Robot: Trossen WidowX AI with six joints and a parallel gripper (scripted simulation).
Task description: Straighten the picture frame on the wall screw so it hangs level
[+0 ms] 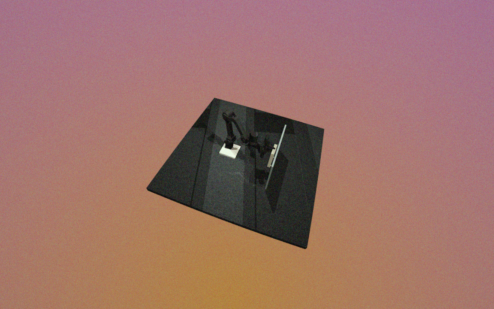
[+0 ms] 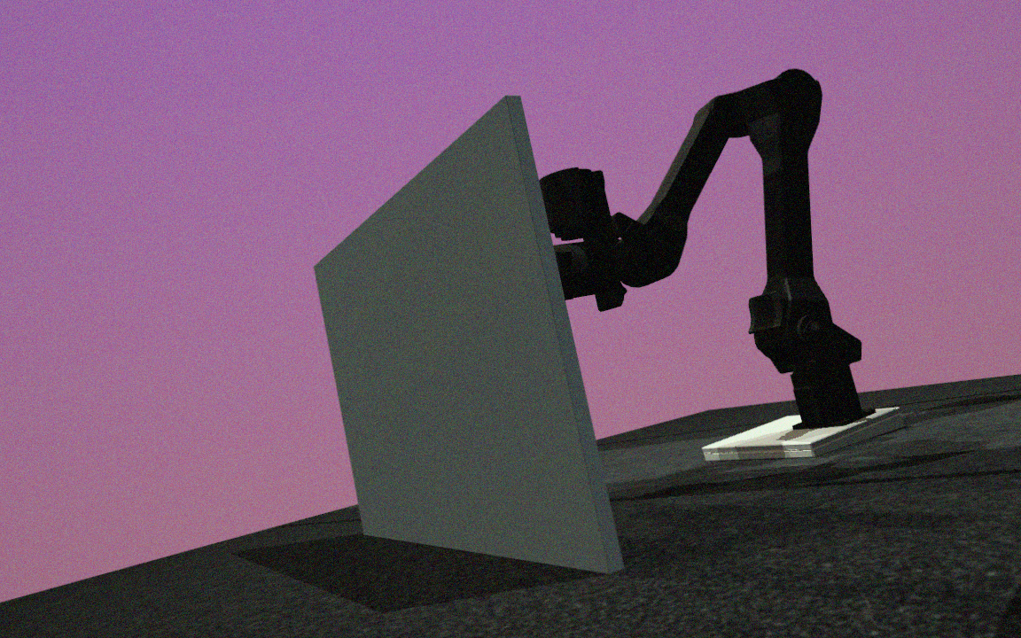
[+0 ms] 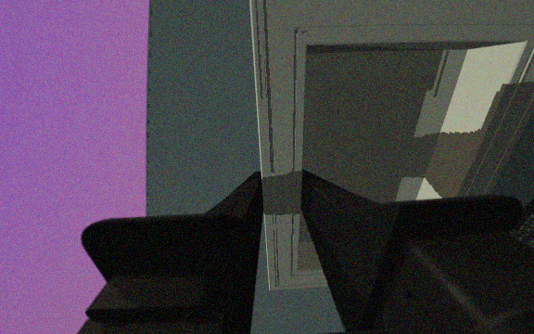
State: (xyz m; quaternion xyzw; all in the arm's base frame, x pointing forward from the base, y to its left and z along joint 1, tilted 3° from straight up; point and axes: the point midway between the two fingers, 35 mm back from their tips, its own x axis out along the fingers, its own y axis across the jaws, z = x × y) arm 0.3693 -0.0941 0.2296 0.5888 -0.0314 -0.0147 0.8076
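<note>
The picture frame is 5 cm below my gripper tip and 2 cm to the right of it. From my gripper tip the other things lie so: wall panel: 7 cm below, 2 cm ahead.
</note>
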